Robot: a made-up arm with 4 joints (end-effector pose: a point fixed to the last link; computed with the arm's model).
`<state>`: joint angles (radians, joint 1 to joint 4).
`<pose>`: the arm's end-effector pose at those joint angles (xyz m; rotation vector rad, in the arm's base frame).
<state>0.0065 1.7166 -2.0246 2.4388</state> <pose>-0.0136 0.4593 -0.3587 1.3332 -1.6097 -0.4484</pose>
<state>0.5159 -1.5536 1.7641 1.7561</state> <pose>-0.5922 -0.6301 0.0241 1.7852 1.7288 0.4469</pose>
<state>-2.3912 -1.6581 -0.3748 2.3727</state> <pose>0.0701 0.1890 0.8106 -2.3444 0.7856 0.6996</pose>
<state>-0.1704 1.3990 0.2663 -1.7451</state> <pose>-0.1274 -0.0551 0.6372 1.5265 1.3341 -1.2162</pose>
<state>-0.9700 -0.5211 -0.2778 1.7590</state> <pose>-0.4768 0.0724 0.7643 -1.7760 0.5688 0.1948</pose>
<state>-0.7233 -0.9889 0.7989 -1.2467</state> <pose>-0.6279 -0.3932 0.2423 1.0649 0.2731 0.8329</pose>
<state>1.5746 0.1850 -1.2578 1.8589</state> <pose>-0.2890 0.4992 -0.2405 -0.6132 0.1178 -1.5423</pose>
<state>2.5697 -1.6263 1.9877 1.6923</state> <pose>0.2882 -0.5807 -0.5092 0.6061 -0.0072 1.3958</pose>
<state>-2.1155 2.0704 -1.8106 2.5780</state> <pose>-0.2897 0.5059 0.4190 -0.2329 0.5001 -1.3667</pose>
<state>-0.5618 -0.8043 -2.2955 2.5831</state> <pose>0.2039 0.3501 0.6540 -1.0002 2.3706 -0.8227</pose>
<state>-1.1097 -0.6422 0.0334 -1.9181</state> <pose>-0.5056 0.0936 0.6944 1.8857 0.3455 -0.4257</pose>
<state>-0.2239 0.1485 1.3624 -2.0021</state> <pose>-0.3844 -0.5997 0.3656 1.8606 1.5784 0.5609</pose>
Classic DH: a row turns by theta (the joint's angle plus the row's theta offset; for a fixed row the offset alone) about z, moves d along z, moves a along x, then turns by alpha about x. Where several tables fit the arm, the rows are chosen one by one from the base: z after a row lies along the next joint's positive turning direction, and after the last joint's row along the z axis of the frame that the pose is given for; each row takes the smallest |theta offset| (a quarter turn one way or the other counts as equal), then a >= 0, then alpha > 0; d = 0 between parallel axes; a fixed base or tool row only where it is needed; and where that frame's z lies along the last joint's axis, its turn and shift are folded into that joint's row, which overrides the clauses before.
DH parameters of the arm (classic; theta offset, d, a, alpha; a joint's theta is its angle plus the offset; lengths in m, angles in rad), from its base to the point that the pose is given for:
base (fixed): 0 0.087 0 1.5708
joint 1: 0.0479 0 -0.2713 3.1416
joint 2: 0.0479 -0.056 0.097 1.5708
joint 3: 1.5708 0.193 0.051 -1.5708
joint 4: 0 0.592 -0.069 1.5708
tool (fixed): -1.5708 -0.101 0 0

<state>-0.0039 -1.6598 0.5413 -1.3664</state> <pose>-0.3348 -0.2446 -0.4125 0.5926 -0.9992 1.3474</pose>
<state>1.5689 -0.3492 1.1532 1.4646</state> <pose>-0.1924 -0.6201 -0.3552 -1.9794 -2.1790 -0.6843</pose>
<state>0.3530 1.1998 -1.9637 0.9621</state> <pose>0.0647 0.5182 -0.0849 -1.4325 1.4749 -1.5105</pose>
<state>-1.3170 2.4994 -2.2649 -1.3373</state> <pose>-0.5961 0.3138 0.6272 -1.8992 1.2538 -0.0328</pose>
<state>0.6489 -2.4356 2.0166 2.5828</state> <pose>-0.5273 -0.6143 -0.3846 0.5299 0.3640 1.0814</pose>
